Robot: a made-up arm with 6 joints. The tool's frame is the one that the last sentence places.
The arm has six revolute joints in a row. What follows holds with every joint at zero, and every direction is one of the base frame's. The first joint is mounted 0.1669 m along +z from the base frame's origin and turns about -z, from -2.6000 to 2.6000 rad. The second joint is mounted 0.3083 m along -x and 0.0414 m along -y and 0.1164 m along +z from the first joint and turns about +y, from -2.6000 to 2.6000 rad. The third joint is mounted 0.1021 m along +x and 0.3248 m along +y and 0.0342 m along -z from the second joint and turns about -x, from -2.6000 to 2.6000 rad. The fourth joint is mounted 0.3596 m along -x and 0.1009 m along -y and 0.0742 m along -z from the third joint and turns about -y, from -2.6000 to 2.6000 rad. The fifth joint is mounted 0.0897 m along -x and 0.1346 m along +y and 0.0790 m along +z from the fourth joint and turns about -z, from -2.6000 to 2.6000 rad. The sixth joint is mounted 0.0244 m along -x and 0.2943 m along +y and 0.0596 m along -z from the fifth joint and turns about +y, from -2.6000 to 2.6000 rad. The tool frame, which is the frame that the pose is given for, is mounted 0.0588 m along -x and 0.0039 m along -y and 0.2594 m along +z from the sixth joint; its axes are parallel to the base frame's.
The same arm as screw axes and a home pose.
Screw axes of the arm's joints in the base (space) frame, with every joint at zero. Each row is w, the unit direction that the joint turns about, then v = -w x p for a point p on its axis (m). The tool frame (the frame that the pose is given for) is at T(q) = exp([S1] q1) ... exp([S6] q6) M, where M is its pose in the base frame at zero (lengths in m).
S1 = (0, 0, -1, 0, 0, 0)
S2 = (0, 1, 0, -0.2833, 0, -0.3083)
S3 = (-1, 0, 0, 0, -0.2491, 0.2834)
S4 = (0, -1, 0, 0.1749, 0, 0.5658)
S5 = (0, 0, -1, -0.3171, -0.6555, 0)
S6 = (0, 1, 0, -0.1943, 0, -0.6799)
M =
1 0 0 -0.7387
0 1 0 0.6075
0 0 1 0.4537
0 0 0 1
Joint limits (deg, base to tool): -148.97..148.97 -148.97..148.97 -148.97..148.97 -148.97..148.97 -148.97..148.97 -148.97..148.97

